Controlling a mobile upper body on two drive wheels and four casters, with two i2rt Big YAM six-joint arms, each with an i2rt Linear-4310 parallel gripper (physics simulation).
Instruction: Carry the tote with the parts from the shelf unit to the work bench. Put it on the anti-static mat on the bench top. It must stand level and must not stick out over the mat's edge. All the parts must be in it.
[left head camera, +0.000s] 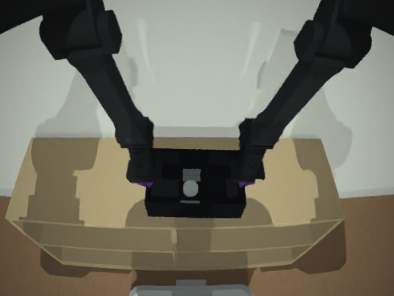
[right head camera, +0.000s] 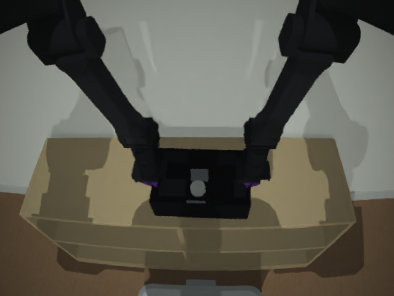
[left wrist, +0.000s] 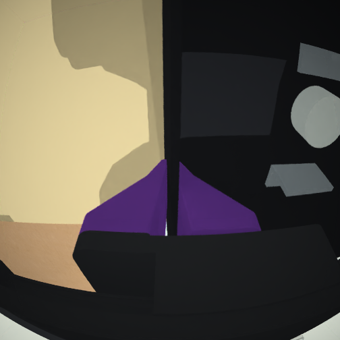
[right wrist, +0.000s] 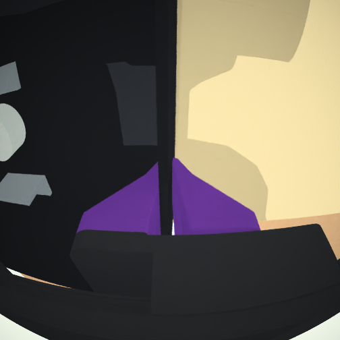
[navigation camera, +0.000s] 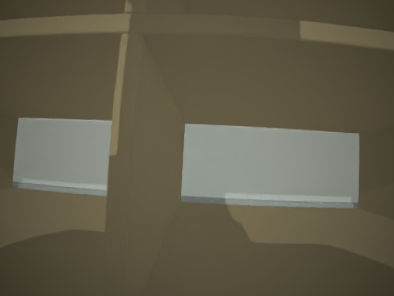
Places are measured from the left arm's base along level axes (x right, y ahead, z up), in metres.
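Pixels of known places: left gripper, fingertip midpoint: (left head camera: 149, 186) (right head camera: 155, 186); right gripper, fingertip midpoint: (left head camera: 240, 186) (right head camera: 247, 186).
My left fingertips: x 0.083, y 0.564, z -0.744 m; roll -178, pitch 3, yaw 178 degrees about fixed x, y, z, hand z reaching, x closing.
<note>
Behind a point stands the place of what it marks.
The black tote (left head camera: 194, 182) stands on top of the tan shelf unit (left head camera: 95, 191) {x -0.112, y 0.570, z -0.800 m}. Inside it lie a grey block (left head camera: 191, 174) {x 0.222, y 0.635, z -0.783 m}, a grey cylinder (left head camera: 190, 188) {x 0.217, y 0.574, z -0.771 m} and a small flat grey piece (left head camera: 190, 201) {x 0.216, y 0.518, z -0.756 m}. My left gripper (left head camera: 144, 184) {x 0.084, y 0.564, z -0.745 m} is shut on the tote's left side wall. In the left wrist view the thin black wall runs between the purple fingers (left wrist: 172, 199). My right gripper (left head camera: 246, 184) {x 0.379, y 0.567, z -0.746 m} is shut on the right side wall, and the right wrist view shows that wall between its fingers (right wrist: 165, 199). The tote's base rests on the shelf top. No bench or mat is in view.
The shelf unit stands against a pale wall (left head camera: 197, 70) {x 0.235, y 0.846, z -0.504 m}, with brown floor (left head camera: 366, 248) {x 1.272, y 0.484, z -1.410 m} at both sides. Its lower shelves (left head camera: 174, 245) {x 0.161, y 0.445, z -0.984 m} face me. My grey base (left head camera: 190, 288) {x 0.222, y 0.308, z -1.160 m} is close to its front. The navigation view shows only shelf boards (navigation camera: 143, 159) {x 0.170, y 0.471, z -1.189 m} and wall behind.
</note>
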